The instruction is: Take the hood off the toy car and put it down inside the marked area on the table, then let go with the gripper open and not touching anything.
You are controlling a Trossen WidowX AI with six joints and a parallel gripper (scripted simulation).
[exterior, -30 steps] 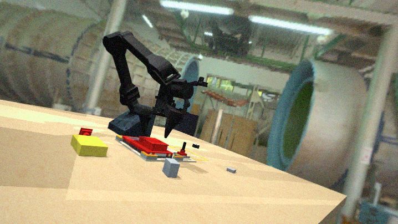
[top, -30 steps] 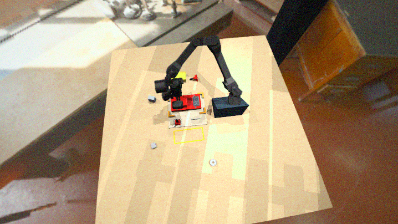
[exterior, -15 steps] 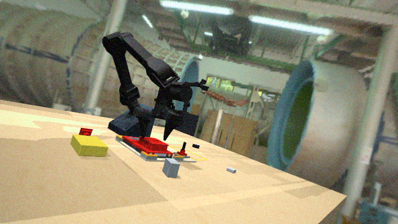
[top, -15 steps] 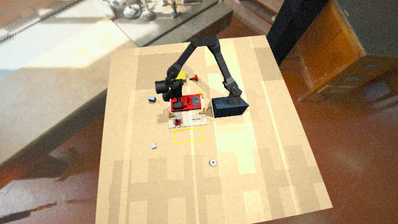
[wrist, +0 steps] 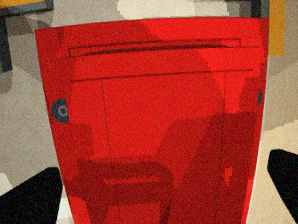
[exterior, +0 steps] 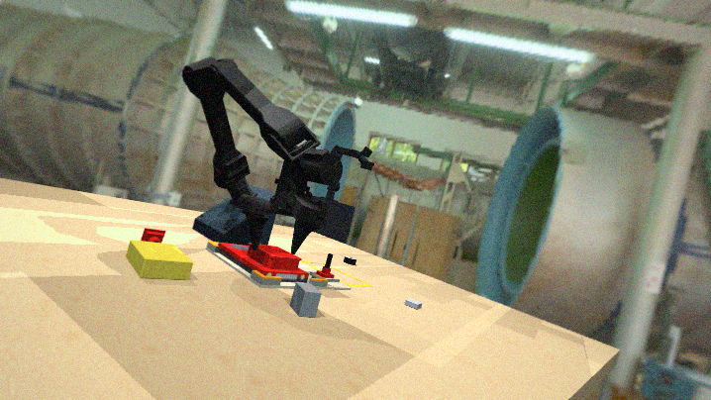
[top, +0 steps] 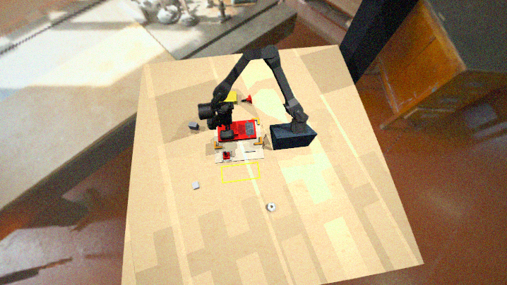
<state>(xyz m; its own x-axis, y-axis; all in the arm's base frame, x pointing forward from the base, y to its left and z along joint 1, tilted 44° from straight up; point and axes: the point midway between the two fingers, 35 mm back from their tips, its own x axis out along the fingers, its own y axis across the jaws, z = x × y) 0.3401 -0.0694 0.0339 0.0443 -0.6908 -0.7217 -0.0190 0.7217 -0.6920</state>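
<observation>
Right now the red hood panel is 10 mm below my gripper tip. Round my gripper tip: yellow block 210 mm to the right, 30 mm below; grey piece 270 mm to the left, 170 mm ahead, 40 mm below.
</observation>
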